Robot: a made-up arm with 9 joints. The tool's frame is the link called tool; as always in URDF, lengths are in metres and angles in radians. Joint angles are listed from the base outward. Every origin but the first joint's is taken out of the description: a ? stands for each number. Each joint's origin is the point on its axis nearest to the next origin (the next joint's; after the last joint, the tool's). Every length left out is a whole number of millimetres.
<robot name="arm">
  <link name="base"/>
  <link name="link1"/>
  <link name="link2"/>
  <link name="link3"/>
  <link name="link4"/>
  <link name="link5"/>
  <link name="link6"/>
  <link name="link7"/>
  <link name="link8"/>
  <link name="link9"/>
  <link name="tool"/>
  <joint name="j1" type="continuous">
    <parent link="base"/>
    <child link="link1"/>
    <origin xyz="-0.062 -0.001 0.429" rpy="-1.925 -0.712 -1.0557"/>
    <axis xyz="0 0 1"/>
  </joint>
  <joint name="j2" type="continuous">
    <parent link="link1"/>
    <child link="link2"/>
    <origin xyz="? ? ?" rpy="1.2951 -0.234 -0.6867"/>
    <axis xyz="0 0 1"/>
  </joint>
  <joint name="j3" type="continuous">
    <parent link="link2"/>
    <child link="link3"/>
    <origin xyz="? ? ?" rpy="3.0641 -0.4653 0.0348"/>
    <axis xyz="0 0 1"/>
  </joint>
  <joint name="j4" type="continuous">
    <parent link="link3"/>
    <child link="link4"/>
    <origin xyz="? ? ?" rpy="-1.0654 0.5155 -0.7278"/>
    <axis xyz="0 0 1"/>
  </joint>
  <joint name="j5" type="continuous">
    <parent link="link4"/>
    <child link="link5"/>
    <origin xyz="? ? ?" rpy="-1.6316 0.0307 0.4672"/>
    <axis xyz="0 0 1"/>
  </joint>
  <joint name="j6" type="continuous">
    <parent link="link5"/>
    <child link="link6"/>
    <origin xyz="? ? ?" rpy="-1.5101 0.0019 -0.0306"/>
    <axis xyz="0 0 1"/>
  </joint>
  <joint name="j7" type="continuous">
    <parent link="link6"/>
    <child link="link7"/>
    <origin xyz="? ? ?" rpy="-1.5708 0 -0.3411"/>
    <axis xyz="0 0 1"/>
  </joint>
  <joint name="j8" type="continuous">
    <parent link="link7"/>
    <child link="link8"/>
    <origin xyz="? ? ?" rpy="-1.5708 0 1.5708"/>
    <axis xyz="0 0 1"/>
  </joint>
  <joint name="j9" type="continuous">
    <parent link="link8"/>
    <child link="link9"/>
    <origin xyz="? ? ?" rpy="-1.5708 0 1.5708"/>
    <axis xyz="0 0 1"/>
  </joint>
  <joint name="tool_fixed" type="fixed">
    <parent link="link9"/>
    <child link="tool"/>
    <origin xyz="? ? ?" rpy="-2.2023 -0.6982 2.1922"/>
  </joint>
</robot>
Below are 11 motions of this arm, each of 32 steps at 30 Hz.
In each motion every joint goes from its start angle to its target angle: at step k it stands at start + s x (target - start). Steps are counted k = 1, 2, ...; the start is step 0. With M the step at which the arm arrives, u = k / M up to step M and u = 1 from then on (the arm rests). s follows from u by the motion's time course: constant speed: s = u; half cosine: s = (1 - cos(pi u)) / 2; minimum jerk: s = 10 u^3 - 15 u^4 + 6 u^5.
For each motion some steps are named. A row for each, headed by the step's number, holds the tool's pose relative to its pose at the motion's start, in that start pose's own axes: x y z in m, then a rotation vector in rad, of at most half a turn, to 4 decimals.
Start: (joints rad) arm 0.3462 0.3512 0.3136 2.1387 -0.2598 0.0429 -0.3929 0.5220 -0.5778
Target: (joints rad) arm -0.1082 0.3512 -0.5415 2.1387 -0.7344 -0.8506 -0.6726 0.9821 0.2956
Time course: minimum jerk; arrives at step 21
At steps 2, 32:
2: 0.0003 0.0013 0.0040 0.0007 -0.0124 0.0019
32: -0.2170 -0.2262 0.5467 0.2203 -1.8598 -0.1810

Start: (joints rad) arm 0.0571 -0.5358 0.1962 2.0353 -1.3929 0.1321 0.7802 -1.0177 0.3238
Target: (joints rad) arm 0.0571 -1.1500 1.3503 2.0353 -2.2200 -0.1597 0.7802 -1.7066 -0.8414
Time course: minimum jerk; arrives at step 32
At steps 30, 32:
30: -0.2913 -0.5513 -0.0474 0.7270 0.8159 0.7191
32: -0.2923 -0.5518 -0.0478 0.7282 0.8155 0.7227

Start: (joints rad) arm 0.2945 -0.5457 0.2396 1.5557 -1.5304 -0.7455 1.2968 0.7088 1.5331
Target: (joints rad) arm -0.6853 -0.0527 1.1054 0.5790 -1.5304 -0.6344 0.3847 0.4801 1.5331
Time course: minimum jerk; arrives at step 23
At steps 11, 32:
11: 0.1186 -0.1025 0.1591 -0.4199 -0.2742 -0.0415
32: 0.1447 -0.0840 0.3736 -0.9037 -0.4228 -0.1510

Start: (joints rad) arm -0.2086 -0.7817 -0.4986 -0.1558 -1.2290 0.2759 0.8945 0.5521 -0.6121
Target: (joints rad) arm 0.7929 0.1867 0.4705 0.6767 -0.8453 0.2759 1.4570 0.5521 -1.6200
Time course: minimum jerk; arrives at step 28
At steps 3, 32:
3: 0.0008 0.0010 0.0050 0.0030 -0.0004 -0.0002
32: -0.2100 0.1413 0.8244 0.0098 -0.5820 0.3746

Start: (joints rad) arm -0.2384 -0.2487 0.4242 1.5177 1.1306 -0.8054 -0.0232 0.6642 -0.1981
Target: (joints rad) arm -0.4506 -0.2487 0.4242 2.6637 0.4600 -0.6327 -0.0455 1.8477 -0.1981
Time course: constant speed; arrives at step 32
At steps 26, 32:
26: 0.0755 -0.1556 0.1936 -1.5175 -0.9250 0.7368
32: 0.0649 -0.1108 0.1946 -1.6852 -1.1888 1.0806

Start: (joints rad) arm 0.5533 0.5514 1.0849 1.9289 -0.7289 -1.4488 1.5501 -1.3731 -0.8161
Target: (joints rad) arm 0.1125 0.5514 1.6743 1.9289 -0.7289 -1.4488 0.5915 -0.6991 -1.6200
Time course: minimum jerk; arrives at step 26
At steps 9, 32:
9: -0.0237 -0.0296 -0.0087 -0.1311 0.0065 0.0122
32: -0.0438 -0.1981 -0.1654 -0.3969 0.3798 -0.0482

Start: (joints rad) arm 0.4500 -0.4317 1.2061 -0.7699 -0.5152 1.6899 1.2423 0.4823 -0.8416
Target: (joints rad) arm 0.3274 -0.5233 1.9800 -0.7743 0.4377 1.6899 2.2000 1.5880 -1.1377
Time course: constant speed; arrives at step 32
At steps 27, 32:
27: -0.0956 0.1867 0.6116 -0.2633 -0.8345 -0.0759
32: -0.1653 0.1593 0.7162 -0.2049 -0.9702 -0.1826

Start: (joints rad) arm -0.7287 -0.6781 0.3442 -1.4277 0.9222 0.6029 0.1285 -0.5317 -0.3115
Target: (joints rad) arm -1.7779 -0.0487 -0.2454 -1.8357 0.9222 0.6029 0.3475 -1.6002 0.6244
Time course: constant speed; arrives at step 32
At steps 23, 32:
23: -0.2130 0.2397 0.0477 0.7699 -0.5898 -0.2119
32: -0.3213 0.3343 -0.0076 1.0899 -0.7055 -0.0277

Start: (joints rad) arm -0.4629 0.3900 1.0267 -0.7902 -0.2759 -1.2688 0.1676 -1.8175 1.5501
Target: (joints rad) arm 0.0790 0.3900 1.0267 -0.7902 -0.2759 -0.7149 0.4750 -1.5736 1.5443
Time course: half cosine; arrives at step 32
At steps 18, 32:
18: -0.1962 0.0338 0.0166 0.2418 0.5320 0.4843
32: -0.3103 -0.0057 0.1076 0.4427 0.8788 0.8196

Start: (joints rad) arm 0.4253 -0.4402 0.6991 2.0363 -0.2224 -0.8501 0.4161 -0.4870 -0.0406
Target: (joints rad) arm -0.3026 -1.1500 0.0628 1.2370 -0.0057 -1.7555 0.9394 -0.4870 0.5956
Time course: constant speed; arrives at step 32
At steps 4, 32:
4: -0.0183 0.0501 -0.0651 0.0774 0.0503 0.0497
32: -0.3503 0.3882 -0.3620 0.8014 0.5460 0.1298

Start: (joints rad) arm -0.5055 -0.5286 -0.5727 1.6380 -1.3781 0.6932 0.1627 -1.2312 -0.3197
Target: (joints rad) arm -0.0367 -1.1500 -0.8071 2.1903 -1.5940 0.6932 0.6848 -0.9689 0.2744
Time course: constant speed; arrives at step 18
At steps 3, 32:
3: 0.0308 -0.0161 -0.0661 -0.0167 0.0437 -0.0273
32: 0.0383 -0.1267 -0.3466 0.0187 0.1403 -0.1115

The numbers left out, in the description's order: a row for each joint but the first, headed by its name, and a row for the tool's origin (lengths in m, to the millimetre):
j2: 0.232 0.26 0
j3: 0.037 -0.064 0
j4: 0.237 0.172 0
j5: 0.091 0.001 0
j6: -0.063 0.034 0
j7: 0.003 0.006 0
j8: 0.293 -0.42 0
j9: -0.113 0.043 0
tool: -0.029 0.048 0

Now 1 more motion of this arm.
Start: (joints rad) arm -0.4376 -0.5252 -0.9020 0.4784 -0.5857 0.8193 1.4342 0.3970 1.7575
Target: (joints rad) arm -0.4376 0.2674 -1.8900 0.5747 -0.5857 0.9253 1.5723 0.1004 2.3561
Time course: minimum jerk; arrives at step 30
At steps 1, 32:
1: 0.0004 0.0001 -0.0001 0.0003 -0.0006 0.0001
32: 0.7775 0.7292 0.4907 1.1739 -1.2280 0.7222

